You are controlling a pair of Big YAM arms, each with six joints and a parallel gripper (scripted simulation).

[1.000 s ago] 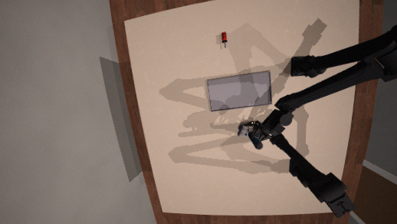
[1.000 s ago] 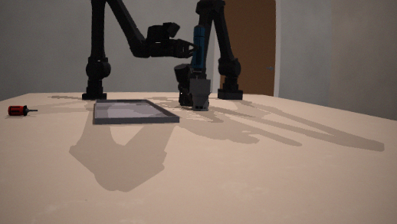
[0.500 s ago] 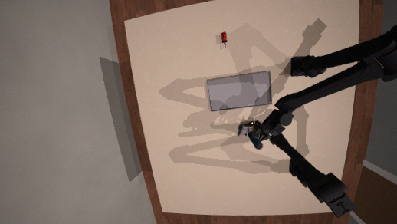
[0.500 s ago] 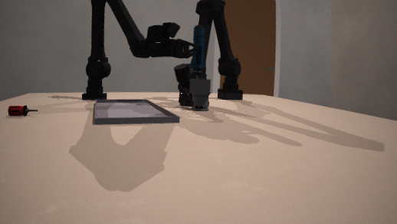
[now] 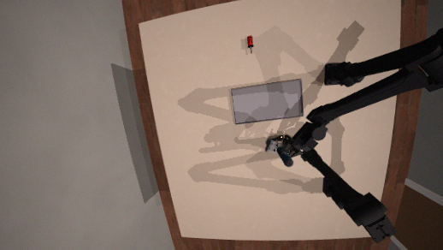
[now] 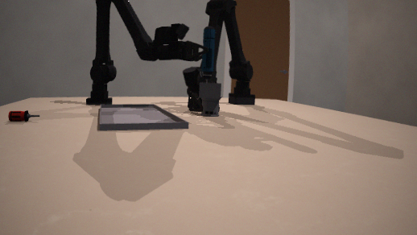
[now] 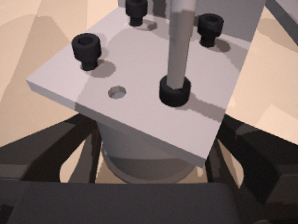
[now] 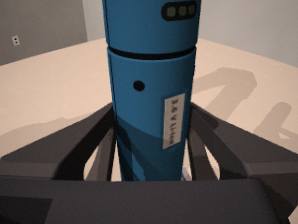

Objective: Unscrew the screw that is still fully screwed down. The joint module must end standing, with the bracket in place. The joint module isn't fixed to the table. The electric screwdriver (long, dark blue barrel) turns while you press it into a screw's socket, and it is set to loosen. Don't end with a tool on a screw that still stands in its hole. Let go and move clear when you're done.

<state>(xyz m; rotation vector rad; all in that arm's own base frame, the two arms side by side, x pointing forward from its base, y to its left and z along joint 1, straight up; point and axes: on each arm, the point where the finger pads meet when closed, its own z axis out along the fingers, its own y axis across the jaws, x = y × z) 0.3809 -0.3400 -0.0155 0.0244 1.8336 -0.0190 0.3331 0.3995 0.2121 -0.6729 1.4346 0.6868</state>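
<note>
Now: left hand 1 cm below the grey joint module. From my left hand the other things lie so: grey bracket: 5 cm above; screwdriver bit: 7 cm above, 2 cm behind, 1 cm to the right; shallow grey tray: 26 cm to the right, 2 cm below, 1 cm ahead.
</note>
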